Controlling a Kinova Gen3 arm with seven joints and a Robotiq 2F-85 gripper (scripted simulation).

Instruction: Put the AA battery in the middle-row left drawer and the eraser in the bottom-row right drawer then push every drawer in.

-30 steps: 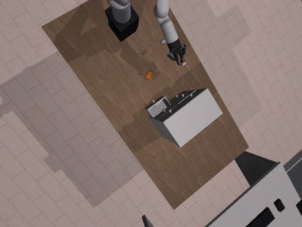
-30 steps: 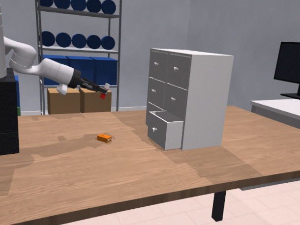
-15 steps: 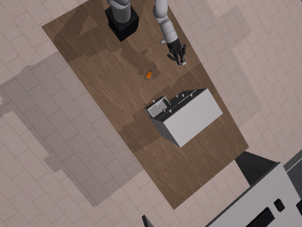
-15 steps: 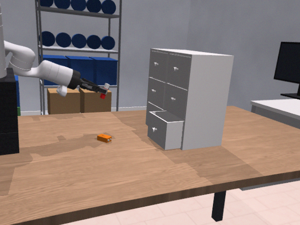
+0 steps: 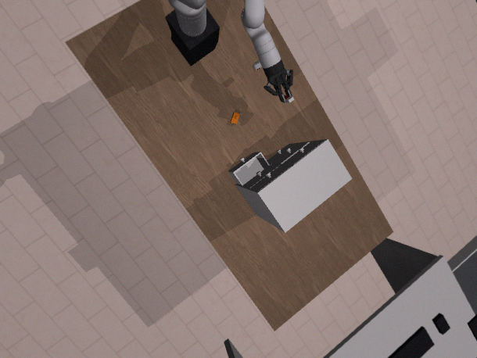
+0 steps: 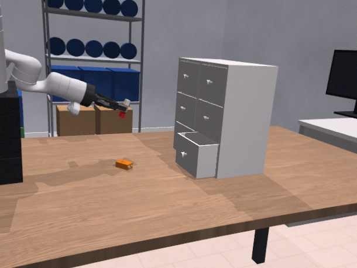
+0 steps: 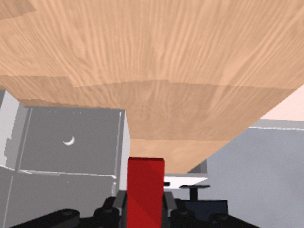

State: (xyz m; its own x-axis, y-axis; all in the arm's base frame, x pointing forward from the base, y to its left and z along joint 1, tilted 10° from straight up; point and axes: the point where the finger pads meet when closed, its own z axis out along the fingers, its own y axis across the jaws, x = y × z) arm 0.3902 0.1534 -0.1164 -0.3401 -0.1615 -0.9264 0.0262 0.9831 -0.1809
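Now: the eraser 1 cm ahead of my hand. The rest, counted from my hand: AA battery (26 cm ahead, 15 cm to the right, 3 cm below); orange battery (19 cm to the right, 14 cm below, 4 cm behind).
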